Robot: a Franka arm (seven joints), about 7 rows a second.
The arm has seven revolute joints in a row. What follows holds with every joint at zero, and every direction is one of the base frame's.
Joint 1 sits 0.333 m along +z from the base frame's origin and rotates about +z.
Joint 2 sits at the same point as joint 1 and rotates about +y.
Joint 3 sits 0.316 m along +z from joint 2 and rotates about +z.
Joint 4 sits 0.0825 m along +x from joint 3 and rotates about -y.
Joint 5 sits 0.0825 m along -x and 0.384 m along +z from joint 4 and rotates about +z.
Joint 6 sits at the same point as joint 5 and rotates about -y.
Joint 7 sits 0.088 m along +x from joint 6 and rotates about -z.
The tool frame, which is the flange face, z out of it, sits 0.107 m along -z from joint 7; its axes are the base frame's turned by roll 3.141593, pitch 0 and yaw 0 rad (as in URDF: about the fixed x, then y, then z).
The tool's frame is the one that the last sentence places.
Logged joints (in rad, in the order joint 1, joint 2, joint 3, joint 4, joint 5, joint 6, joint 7), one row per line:
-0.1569 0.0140 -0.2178 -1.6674 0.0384 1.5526 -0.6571
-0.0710 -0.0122 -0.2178 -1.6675 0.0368 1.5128 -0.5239
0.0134 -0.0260 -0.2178 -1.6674 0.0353 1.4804 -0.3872
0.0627 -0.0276 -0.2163 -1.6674 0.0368 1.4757 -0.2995
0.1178 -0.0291 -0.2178 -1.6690 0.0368 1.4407 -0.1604
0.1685 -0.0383 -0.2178 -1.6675 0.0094 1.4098 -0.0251
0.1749 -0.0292 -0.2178 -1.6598 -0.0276 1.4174 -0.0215
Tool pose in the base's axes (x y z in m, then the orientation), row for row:
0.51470 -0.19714 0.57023 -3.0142 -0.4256 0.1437
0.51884 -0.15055 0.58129 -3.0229 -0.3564 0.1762
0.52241 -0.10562 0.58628 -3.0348 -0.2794 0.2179
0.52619 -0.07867 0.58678 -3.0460 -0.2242 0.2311
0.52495 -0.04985 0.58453 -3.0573 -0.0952 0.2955
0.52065 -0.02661 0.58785 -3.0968 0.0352 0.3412
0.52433 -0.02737 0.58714 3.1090 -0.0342 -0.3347
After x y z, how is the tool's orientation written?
As a rotation vector, in radians.
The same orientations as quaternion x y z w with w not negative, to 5 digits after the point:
-0.98798 -0.13950 0.04710 0.04703
-0.99040 -0.11677 0.05773 0.04631
-0.99233 -0.09136 0.07125 0.04308
-0.99369 -0.07314 0.07539 0.03930
-0.99430 -0.03096 0.09610 0.03428
-0.99384 0.01130 0.10950 0.01293
0.99417 -0.01094 -0.10703 0.00722

